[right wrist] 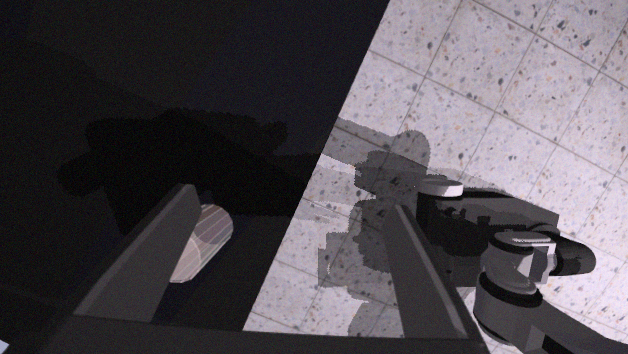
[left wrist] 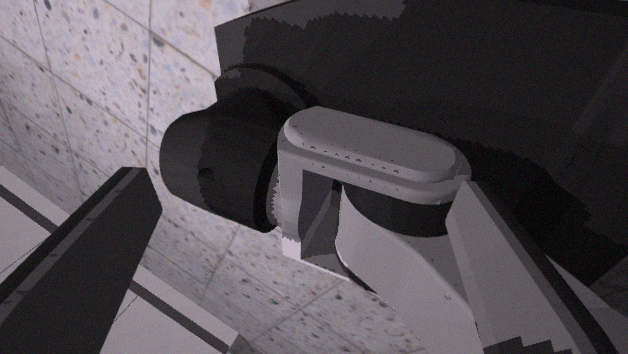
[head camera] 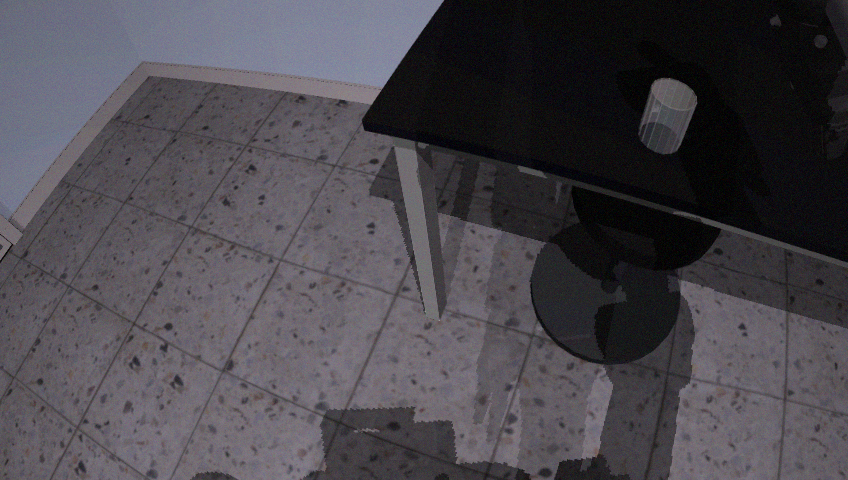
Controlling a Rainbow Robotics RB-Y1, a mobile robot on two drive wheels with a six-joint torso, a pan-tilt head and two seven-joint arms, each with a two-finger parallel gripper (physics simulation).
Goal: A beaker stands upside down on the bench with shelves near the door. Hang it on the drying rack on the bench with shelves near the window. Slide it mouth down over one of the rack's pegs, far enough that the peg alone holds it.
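Pixels of known places: left gripper, fingertip midpoint: (left wrist: 303, 195); right gripper, fingertip midpoint: (right wrist: 295, 207) (head camera: 814, 118); robot's base, link origin: (right wrist: 422, 229).
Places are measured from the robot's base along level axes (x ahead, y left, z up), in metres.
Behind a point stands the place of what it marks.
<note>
A clear beaker (head camera: 666, 118) {x 0.705, y -0.325, z 0.832 m} (right wrist: 215, 235) {x 0.700, y -0.354, z 0.816 m} stands on the black bench top (head camera: 505, 77) {x 0.888, y -0.125, z 0.763 m} (right wrist: 240, 50) {x 0.673, y -0.599, z 0.763 m}, a little in from the front edge in the head view. In the right wrist view it is partly hidden behind the finger on the picture's left. My right gripper (right wrist: 295, 207) {x 0.577, y -0.441, z 0.959 m} is open and empty above the bench and floor edge; the beaker is not between its fingertips. In the head view the dark parts at the upper right are too dim to tell the fingers. My left gripper (left wrist: 303, 195) {x -0.262, y 0.206, z 0.489 m} is open and empty, away from the bench. The drying rack does not show.
A pale bench leg (head camera: 419, 231) {x 0.821, y 0.048, z 0.435 m} stands under the bench corner. A round dark stool seat (head camera: 642, 333) {x 0.693, y -0.525, z 0.030 m} is below the bench's front edge, with another dark round shape (head camera: 648, 237) {x 0.727, y -0.404, z 0.483 m} partly under the bench. Robot body parts (left wrist: 375, 140) (right wrist: 510, 265) show in both wrist views.
</note>
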